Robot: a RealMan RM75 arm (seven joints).
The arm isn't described. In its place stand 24 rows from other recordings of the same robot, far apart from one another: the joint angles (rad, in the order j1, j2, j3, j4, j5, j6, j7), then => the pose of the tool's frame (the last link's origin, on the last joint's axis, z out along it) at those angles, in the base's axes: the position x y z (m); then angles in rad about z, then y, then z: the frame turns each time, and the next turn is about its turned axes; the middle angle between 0 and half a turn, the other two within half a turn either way.
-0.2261 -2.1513 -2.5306 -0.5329 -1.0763 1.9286 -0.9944 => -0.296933 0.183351 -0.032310 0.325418 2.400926 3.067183
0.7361 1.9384 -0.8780 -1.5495 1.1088 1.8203 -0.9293 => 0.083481 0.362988 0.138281 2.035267 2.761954 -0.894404
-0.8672 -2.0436 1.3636 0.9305 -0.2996 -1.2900 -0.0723 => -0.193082 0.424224 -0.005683 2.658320 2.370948 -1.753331
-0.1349 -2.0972 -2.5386 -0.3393 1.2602 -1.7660 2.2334 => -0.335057 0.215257 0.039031 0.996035 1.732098 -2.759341
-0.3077 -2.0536 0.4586 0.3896 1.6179 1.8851 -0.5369 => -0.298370 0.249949 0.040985 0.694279 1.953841 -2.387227
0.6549 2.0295 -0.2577 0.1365 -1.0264 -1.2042 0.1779 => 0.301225 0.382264 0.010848 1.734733 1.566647 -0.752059
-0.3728 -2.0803 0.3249 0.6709 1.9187 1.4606 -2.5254 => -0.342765 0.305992 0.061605 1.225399 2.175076 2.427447
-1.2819 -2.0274 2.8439 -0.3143 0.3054 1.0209 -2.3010 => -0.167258 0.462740 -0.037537 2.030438 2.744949 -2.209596
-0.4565 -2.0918 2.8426 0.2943 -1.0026 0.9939 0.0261 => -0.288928 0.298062 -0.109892 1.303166 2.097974 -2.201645
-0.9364 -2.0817 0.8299 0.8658 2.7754 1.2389 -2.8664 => -0.186388 0.449853 0.021909 2.224569 2.569109 -2.209038
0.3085 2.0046 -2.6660 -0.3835 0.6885 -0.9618 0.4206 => 0.323698 0.266394 -0.092024 1.798600 2.157150 -0.569008
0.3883 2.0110 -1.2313 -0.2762 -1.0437 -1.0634 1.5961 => 0.340294 0.318175 -0.027448 1.843831 2.246096 0.060586
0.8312 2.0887 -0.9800 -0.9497 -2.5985 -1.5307 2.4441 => 0.186517 0.393783 -0.001412 0.496807 2.836083 -1.769643
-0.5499 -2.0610 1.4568 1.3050 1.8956 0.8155 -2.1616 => -0.095408 0.408608 0.008517 1.118441 2.396262 -2.423786
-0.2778 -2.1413 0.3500 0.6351 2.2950 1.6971 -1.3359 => -0.345848 0.216566 -0.012618 0.904217 2.582342 -3.044878
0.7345 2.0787 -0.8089 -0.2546 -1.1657 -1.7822 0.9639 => 0.152781 0.354819 0.016068 2.810348 1.801931 -0.211222
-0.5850 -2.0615 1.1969 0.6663 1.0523 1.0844 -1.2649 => -0.175247 0.411271 0.015914 0.823380 2.062333 -2.772418
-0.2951 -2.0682 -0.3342 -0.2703 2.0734 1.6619 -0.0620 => -0.280835 0.250293 -0.026076 1.022528 1.579904 -2.387675
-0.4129 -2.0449 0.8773 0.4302 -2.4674 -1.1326 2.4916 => -0.319255 0.369324 0.091792 1.279724 1.532626 -2.436804
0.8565 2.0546 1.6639 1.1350 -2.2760 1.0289 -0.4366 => 0.062857 0.426202 -0.032487 1.558320 2.670915 -0.952619
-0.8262 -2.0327 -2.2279 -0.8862 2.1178 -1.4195 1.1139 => -0.142532 0.419264 0.021923 0.988422 2.771791 -2.687439
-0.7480 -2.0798 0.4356 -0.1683 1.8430 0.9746 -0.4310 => -0.252956 0.330430 -0.127233 1.069251 2.487116 -2.340902
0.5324 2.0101 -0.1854 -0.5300 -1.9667 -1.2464 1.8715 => 0.343588 0.364042 0.080066 1.774899 2.069933 0.014050
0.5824 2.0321 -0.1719 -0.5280 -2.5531 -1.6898 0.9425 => 0.311306 0.297529 0.008658 2.392695 2.704991 -0.514712
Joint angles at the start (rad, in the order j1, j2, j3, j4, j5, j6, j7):
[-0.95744 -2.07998 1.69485 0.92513 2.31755 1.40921 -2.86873]
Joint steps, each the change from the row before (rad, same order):
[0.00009 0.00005 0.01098 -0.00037 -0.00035 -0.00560 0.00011]
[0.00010 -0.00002 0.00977 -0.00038 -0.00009 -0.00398 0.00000]
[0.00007 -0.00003 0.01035 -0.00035 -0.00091 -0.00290 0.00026]
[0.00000 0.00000 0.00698 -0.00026 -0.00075 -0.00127 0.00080]
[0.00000 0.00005 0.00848 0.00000 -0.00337 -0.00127 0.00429]
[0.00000 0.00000 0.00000 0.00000 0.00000 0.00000 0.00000]
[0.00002 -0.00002 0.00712 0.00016 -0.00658 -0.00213 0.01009]
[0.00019 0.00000 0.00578 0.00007 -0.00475 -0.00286 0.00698]
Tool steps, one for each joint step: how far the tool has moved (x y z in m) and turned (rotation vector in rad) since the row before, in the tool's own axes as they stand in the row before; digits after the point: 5 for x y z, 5 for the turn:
[-0.00029 0.00049 0.00139 0.00477 -0.00248 0.00664]
[-0.00042 0.00047 0.00126 0.00409 -0.00327 0.00584]
[-0.00058 0.00067 0.00132 0.00320 -0.00447 0.00639]
[-0.00047 0.00050 0.00088 0.00187 -0.00364 0.00493]
[-0.00047 0.00097 0.00102 -0.00009 -0.00382 0.00908]
[0.00000 0.00000 0.00000 0.00000 0.00000 0.00000]
[-0.00008 0.00133 0.00085 -0.00341 -0.00107 0.01355]
[0.00001 0.00092 0.00073 -0.00195 -0.00003 0.00967]

